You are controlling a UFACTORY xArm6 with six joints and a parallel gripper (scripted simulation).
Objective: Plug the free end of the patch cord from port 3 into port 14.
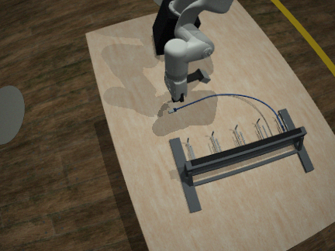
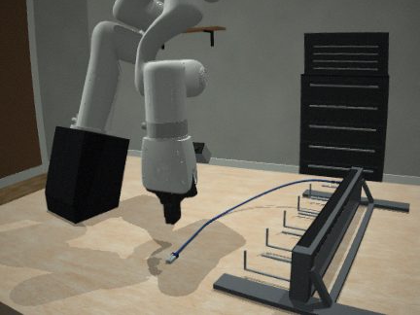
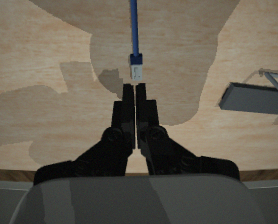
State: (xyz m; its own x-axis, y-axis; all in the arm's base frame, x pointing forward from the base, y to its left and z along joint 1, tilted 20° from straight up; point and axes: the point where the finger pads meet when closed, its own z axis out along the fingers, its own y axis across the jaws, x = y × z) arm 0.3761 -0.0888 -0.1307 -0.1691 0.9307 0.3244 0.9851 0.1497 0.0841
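The plug lies 90 mm below my hand and 20 mm to the right of it.
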